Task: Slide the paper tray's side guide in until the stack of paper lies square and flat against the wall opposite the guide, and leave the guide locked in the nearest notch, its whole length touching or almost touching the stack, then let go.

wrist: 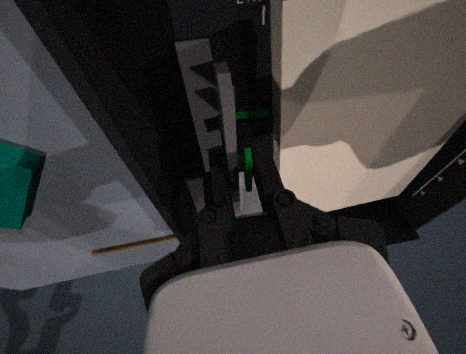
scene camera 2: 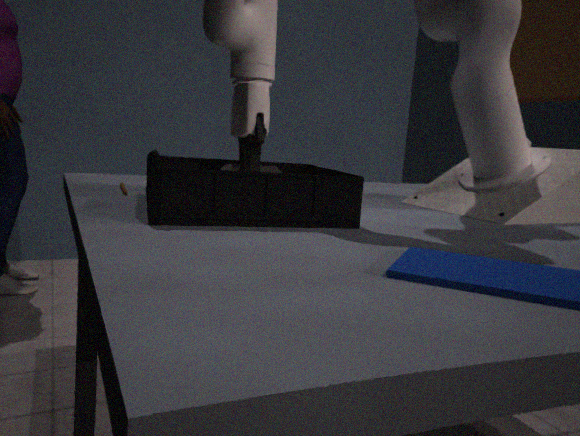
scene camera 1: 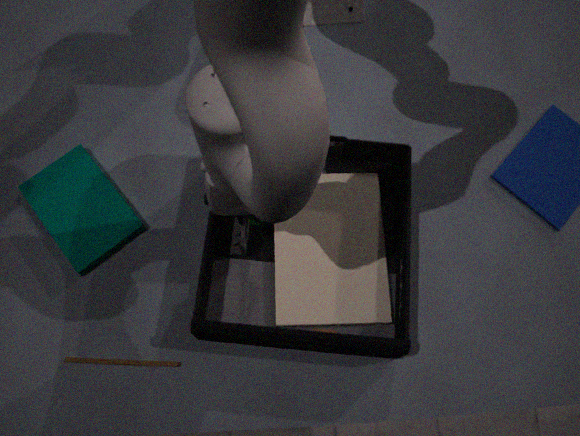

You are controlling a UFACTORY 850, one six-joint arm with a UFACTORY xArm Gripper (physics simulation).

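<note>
The black paper tray [scene camera 1: 300,341] [scene camera 2: 250,205] [wrist: 100,115] holds a cream paper stack [scene camera 1: 325,295] [wrist: 360,75]. The stack looks nearly square to the tray; a narrow dark strip shows along its right side. The side guide's grey part [scene camera 1: 240,237] [wrist: 227,110] stands upright left of the stack, with a dark gap between them in the wrist view. A green tab [wrist: 248,160] is beside it. My gripper [scene camera 2: 250,167] [wrist: 236,159] reaches down into the tray and is shut on the guide around this tab. Its fingertips are hidden by the arm in scene camera 1. The notch engagement is too dark to tell.
A green block [scene camera 1: 82,210] [wrist: 17,185] lies left of the tray and a blue slab [scene camera 1: 545,167] [scene camera 2: 480,275] right of it. A thin orange-brown stick [scene camera 1: 122,362] [scene camera 2: 123,189] [wrist: 134,245] lies near the tray's front left. A person [scene camera 2: 10,125] stands beyond the table.
</note>
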